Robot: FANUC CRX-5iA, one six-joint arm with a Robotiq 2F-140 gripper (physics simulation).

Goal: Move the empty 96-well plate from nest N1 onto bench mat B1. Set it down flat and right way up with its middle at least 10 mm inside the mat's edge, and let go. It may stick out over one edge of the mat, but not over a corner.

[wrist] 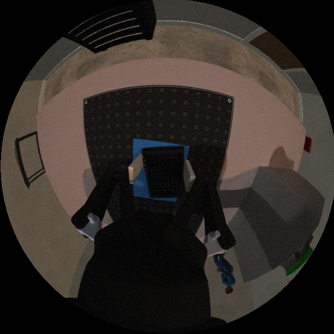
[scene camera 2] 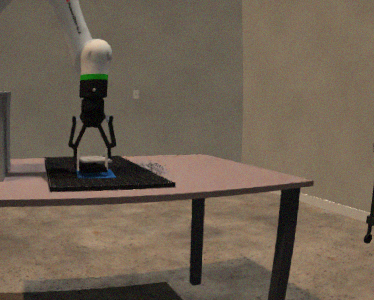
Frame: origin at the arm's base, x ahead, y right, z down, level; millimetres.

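Seen in the pictures: gripper, between the fingertips: (scene camera 2: 92, 170).
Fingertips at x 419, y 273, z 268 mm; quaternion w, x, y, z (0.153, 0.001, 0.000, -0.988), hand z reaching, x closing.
Offsets run from my fingertips to a thing's top centre. Level surfaces: height alone.
The black 96-well plate {dy -29, dx +3, dz -12 mm} (scene camera 2: 93, 167) (wrist: 164, 172) is level between the fingers, low over the middle of the blue bench mat B1 {dz +17 mm} (scene camera 2: 96, 175) (wrist: 141, 143). Whether its underside touches the mat cannot be told. Blue shows around the plate in the wrist view, with a wider strip at its left. My gripper (scene camera 2: 93, 169) (wrist: 163, 162) points straight down and is shut on the plate, one pale fingertip at each side. A pale flat shape {dy -348, dx +137, dz +5 mm} (scene camera 2: 93, 159), probably nest N1, shows behind the plate in the scene view; the gripper body hides that area in the wrist view.
The mat lies on a black perforated board {dz +20 mm} (scene camera 2: 142, 179) (wrist: 110, 115) on the pinkish table {dz +33 mm} (scene camera 2: 240, 177) (wrist: 60, 135). A large grey block (wrist: 280, 205) stands at the right in the wrist view. A grey upright (scene camera 2: 4, 135) stands at the scene view's left edge. A person (wrist: 226, 271) shows beyond the table.
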